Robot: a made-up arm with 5 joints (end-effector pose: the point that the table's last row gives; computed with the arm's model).
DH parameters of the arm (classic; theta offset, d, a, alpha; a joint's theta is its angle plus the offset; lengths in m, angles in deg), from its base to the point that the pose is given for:
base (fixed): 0 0 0.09 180
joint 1: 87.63 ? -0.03 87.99
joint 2: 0 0.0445 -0.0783 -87.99
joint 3: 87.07 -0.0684 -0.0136 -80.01
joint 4: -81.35 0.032 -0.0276 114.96
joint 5: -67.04 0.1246 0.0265 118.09
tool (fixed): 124.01 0.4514 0 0
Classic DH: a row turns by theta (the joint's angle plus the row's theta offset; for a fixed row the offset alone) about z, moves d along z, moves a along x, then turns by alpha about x.
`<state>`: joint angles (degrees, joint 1 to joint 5).
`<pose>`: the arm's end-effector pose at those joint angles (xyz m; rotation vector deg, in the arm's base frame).
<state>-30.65 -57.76 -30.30 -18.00 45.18</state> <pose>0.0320 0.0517 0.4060 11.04 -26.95 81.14</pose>
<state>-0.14 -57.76 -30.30 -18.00 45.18</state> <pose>0.0662 0.0740 0.4060 3.38 -27.42 51.26</pose>
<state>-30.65 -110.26 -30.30 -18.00 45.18</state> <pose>-0.1127 0.2633 0.2354 -45.17 -16.79 90.47</pose>
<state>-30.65 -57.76 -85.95 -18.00 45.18</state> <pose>0.2621 0.2721 0.3217 24.04 28.70 103.29</pose>
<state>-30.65 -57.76 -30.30 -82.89 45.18</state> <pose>0.2353 -0.1216 0.2605 64.86 -49.41 116.16</pose>
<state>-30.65 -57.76 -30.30 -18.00 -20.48</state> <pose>-0.2809 0.3013 0.2414 -60.24 -35.59 90.60</pose>
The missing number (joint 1, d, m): -0.06
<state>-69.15 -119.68 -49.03 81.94 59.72</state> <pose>-0.1701 0.3615 -0.1164 -97.08 -50.16 27.82</pose>
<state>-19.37 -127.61 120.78 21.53 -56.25</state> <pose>0.1079 0.4965 0.0323 -74.83 -71.41 -85.23</pose>
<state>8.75 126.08 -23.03 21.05 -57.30</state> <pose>0.1202 -0.5116 0.2126 62.99 -41.19 25.98</pose>
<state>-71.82 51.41 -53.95 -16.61 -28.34</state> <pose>0.3255 -0.2230 0.3949 74.08 -40.25 102.28</pose>
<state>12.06 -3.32 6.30 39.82 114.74</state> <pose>-0.1978 0.0157 0.1077 65.46 -59.10 -68.98</pose>
